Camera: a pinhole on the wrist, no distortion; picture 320 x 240 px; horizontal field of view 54.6 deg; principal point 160.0 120.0 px. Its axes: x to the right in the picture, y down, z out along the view. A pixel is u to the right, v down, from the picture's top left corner.
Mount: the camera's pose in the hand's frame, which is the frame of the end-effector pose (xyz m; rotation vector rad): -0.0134 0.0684 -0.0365 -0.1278 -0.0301 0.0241
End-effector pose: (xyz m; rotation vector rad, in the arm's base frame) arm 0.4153 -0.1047 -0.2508 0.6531 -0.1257 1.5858
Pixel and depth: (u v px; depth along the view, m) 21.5 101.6 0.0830
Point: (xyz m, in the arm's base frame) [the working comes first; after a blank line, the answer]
In the camera's frame: -0.0371 -0.0049 0.0830

0.3603 -0.1823 -0.2166
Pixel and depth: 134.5 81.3 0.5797
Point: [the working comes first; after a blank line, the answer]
In the camera's frame: -0.0477 -0.0724 0.5797

0.5289 -0.4303 0.1852
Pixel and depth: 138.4 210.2 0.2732
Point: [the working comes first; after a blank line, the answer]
In the camera's frame: -0.0190 0.0795 0.2732

0.3171 -0.2695 -0.0318
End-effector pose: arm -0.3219 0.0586 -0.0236 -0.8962 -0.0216 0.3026
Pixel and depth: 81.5 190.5 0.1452
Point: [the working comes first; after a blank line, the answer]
In the camera's frame: -0.0368 0.0330 0.1452

-0.4194 0.1913 -0.0451
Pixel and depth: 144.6 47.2 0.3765
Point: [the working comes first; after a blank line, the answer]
In the camera's frame: -0.0187 -0.0884 0.3765

-0.4193 0.3297 0.1772
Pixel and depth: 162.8 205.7 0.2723
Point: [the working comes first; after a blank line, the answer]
In the camera's frame: 0.0025 0.0753 0.2723

-0.4190 0.3282 -0.0180
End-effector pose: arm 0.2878 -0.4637 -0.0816 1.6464 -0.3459 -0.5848
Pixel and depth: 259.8 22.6 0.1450
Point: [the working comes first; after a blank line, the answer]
In the camera's frame: 0.0467 -0.0456 0.1450

0.2530 -0.5813 -0.0538
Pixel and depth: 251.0 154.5 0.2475
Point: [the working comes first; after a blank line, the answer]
In the camera's frame: 0.0727 0.0275 0.2475

0.2276 -0.6836 0.0198
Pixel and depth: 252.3 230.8 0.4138
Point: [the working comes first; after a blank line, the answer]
In the camera's frame: 0.1232 0.1479 0.4138

0.1934 -0.8545 0.1395
